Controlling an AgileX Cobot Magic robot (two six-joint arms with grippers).
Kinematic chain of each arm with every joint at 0, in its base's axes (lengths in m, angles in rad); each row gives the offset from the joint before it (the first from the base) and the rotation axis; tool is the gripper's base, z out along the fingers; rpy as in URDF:
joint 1: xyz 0 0 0.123 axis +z
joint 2: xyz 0 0 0 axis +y
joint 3: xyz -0.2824 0 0.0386 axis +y
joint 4: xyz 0.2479 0 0.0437 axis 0.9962 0 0.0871
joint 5: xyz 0 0 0 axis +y
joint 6: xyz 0.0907 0 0.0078 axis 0.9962 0 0.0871
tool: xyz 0 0 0 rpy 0 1.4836 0
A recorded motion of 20 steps. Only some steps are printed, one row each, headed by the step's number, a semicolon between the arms.
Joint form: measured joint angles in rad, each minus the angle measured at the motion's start. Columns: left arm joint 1, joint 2, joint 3, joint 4, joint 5, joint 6; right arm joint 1, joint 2, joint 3, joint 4, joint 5, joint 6.
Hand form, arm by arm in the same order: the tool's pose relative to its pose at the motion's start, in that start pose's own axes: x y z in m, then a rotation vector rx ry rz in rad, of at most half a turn. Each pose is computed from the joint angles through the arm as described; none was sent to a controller.
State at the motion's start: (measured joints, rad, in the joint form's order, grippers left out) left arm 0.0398 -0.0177 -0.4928 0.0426 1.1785 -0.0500; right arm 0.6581 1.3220 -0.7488 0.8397 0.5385 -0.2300
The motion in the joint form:
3: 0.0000 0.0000 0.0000 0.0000 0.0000 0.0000; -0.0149 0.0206 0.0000 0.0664 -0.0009 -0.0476
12: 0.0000 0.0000 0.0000 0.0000 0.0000 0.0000; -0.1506 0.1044 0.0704 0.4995 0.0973 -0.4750
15: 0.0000 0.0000 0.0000 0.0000 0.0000 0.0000; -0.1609 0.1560 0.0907 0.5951 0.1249 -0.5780
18: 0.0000 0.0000 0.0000 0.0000 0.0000 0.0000; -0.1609 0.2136 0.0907 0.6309 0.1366 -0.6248
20: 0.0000 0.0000 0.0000 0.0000 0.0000 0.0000; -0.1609 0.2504 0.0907 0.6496 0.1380 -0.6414
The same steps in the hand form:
3: 0.0000 0.0000 0.0000 0.0000 0.0000 0.0000; -0.0029 -0.0026 0.0040 -0.0169 -0.0020 0.0279
12: 0.0000 0.0000 0.0000 0.0000 0.0000 0.0000; -0.0065 -0.0315 0.0171 -0.1516 -0.0078 0.1281
15: 0.0000 0.0000 0.0000 0.0000 0.0000 0.0000; -0.0031 -0.0393 0.0286 -0.1788 0.0131 0.1484
18: 0.0000 0.0000 0.0000 0.0000 0.0000 0.0000; -0.0016 -0.0459 0.0412 -0.1793 0.0438 0.1625
20: 0.0000 0.0000 0.0000 0.0000 0.0000 0.0000; -0.0003 -0.0509 0.0493 -0.1728 0.0621 0.1818

